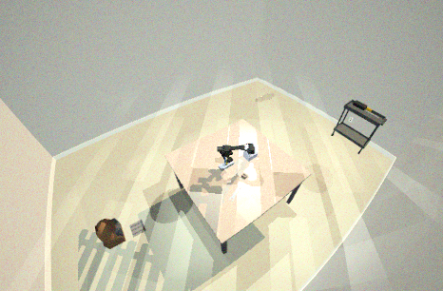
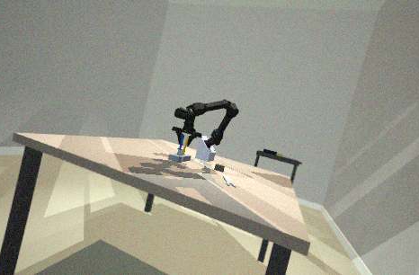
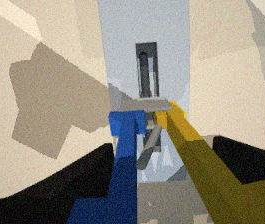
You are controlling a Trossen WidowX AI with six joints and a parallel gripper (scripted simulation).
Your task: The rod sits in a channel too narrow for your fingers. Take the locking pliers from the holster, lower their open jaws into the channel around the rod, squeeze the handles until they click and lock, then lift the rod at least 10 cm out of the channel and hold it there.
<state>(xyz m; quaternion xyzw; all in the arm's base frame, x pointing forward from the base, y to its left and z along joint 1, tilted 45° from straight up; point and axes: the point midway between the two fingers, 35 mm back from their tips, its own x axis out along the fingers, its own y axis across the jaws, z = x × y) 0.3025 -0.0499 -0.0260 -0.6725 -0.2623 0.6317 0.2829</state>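
My gripper tip is 1 cm to the left of the grey link bar. The rest, counted from my gripper tip: rod 1 cm to the right, 9 cm below; channel block 1 cm behind, 8 cm below; yellow handle 2 cm to the left, 1 cm above.
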